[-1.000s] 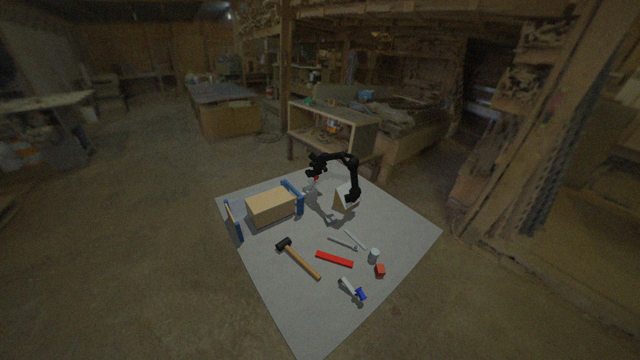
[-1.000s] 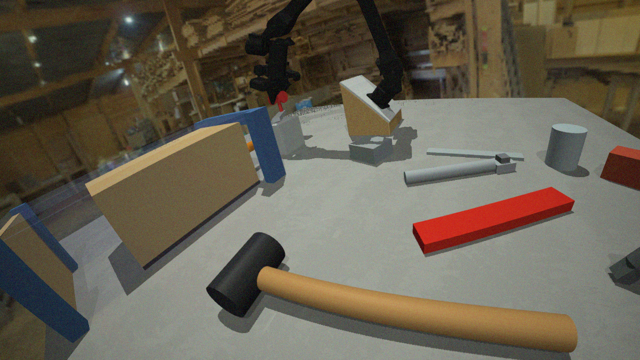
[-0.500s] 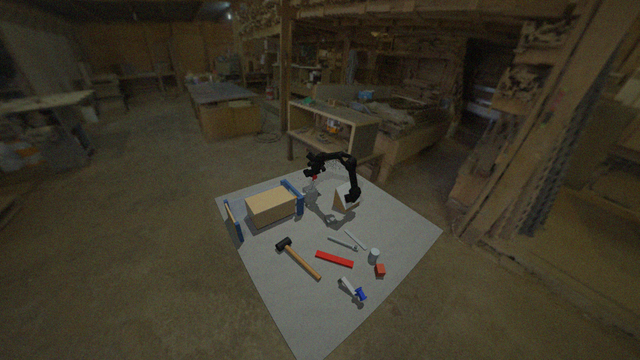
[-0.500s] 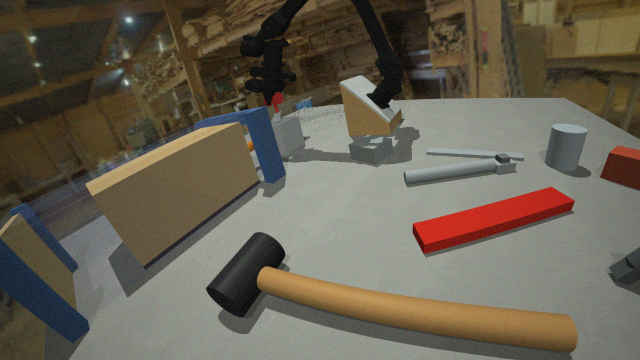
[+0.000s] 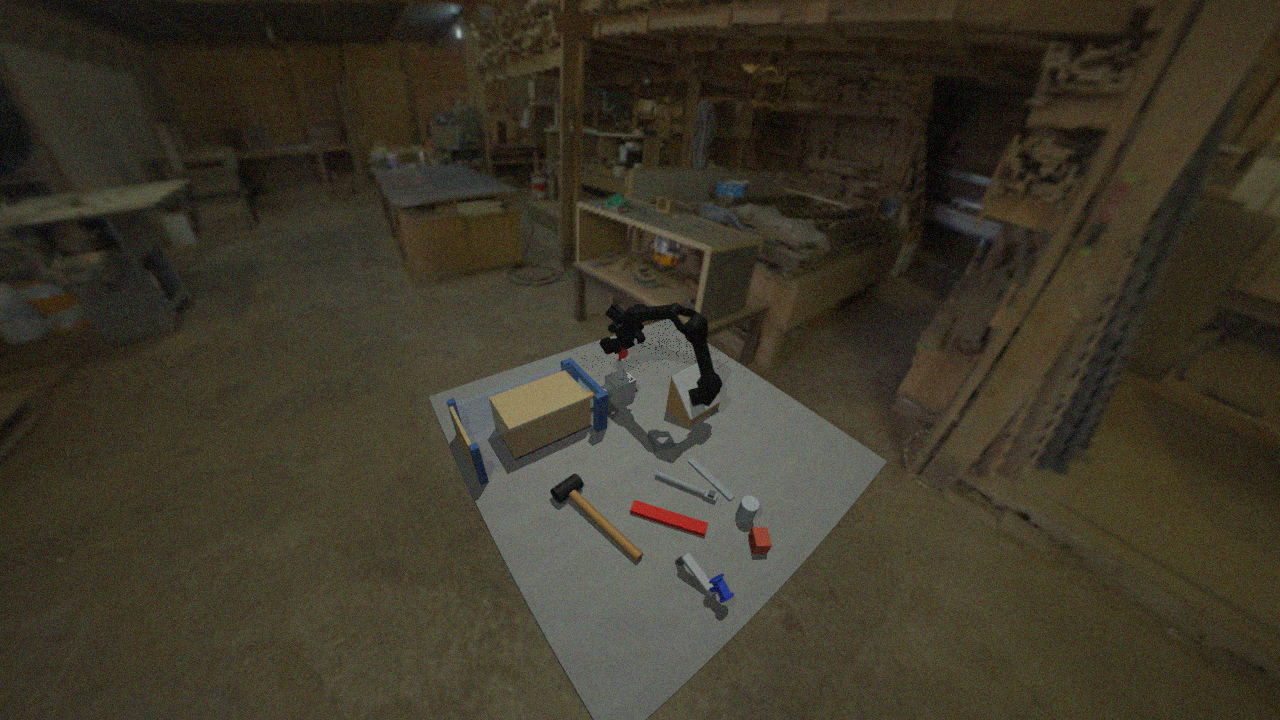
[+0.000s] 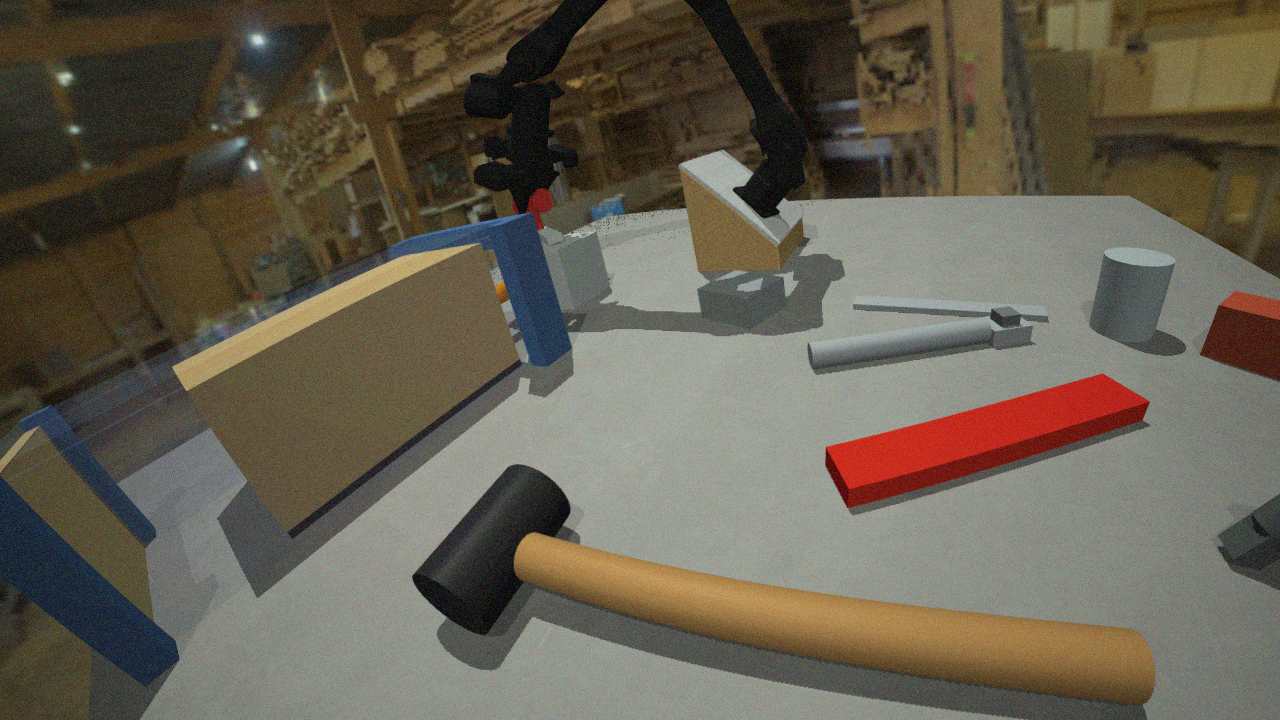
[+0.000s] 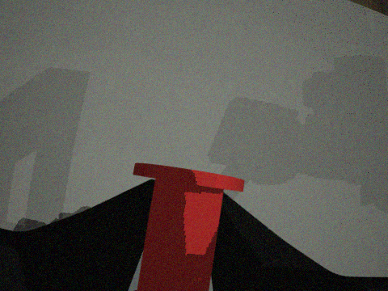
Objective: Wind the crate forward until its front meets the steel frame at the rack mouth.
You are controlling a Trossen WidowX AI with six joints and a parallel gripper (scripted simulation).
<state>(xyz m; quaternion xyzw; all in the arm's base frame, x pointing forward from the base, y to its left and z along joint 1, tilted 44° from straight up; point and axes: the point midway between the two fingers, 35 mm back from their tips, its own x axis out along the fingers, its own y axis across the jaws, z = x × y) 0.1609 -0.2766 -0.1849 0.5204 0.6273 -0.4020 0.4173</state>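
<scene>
Now: gripper tip 50 mm to the right of the winch handle with red knob, 30 mm above it and 20 mm short of it. From my gripper tip the other things lie so: grey block (410 mm to the left, 120 mm below, 60 mm ahead); winch (100 mm to the left, 100 mm below, 30 mm ahead); flat grey strip (630 mm to the left, 130 mm below, 10 mm ahead).
</scene>
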